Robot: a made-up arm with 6 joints. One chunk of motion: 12 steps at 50 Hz.
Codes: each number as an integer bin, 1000 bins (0 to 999) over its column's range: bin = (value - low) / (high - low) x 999, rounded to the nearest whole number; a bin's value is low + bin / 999 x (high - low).
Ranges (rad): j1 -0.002..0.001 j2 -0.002..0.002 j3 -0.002..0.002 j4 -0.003..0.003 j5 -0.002..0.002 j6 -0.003..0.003
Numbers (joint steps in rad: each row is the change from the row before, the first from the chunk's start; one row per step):
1: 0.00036 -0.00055 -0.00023 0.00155 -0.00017 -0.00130
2: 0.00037 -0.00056 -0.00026 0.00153 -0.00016 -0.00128
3: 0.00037 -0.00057 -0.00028 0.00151 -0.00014 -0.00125
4: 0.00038 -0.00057 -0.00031 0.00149 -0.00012 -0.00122
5: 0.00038 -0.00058 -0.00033 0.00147 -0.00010 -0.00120
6: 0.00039 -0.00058 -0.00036 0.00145 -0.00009 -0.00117
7: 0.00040 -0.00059 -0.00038 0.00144 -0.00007 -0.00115
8: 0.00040 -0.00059 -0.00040 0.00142 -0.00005 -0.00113
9: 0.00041 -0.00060 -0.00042 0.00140 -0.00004 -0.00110
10: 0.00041 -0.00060 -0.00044 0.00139 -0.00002 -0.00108
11: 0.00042 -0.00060 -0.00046 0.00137 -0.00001 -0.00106
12: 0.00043 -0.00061 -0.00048 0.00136 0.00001 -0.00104
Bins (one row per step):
1: 786 362 442 758 457 283
2: 789 360 435 754 460 286
3: 789 357 430 751 465 291
4: 793 357 422 748 470 296
5: 793 355 417 744 475 300
6: 796 355 410 741 477 305
7: 799 352 405 739 482 308
8: 799 352 400 736 487 311
9: 803 350 395 733 490 316
10: 803 350 390 731 495 320
11: 806 350 385 728 497 323
12: 809 347 380 726 502 326

